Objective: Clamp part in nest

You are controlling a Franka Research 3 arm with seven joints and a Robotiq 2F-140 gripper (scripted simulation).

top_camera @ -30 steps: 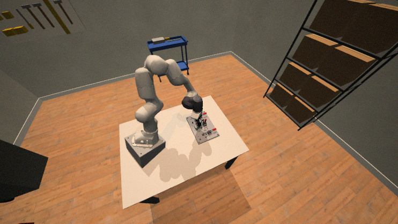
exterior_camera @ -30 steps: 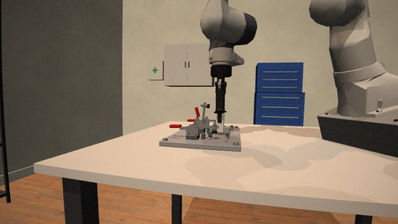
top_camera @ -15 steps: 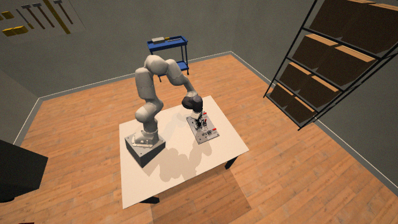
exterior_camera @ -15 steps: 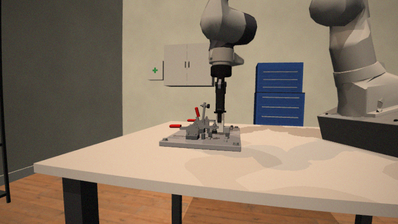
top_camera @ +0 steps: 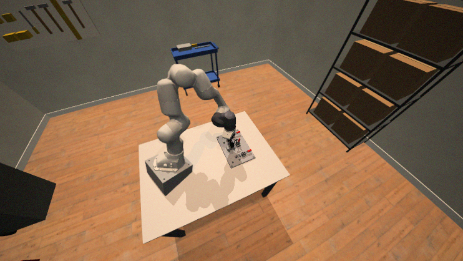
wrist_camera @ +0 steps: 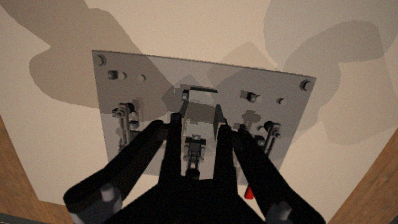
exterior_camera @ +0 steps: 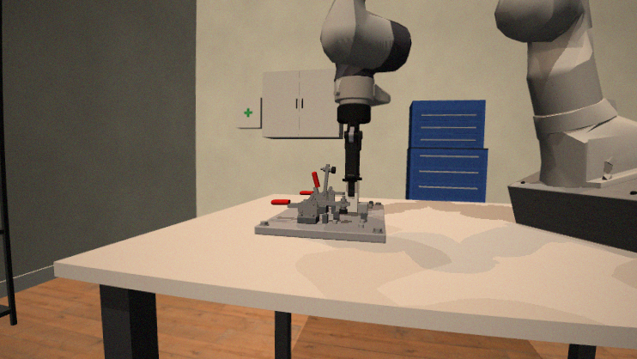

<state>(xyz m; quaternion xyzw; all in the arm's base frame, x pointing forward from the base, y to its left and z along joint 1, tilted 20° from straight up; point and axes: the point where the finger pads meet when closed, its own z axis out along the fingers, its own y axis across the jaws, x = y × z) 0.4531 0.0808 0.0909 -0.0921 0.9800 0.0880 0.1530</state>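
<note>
My gripper is now 3 cm above the grey block part. Also, from my hand: grey fixture plate: 5 cm below, 4 cm ahead, 1 cm to the left.
</note>
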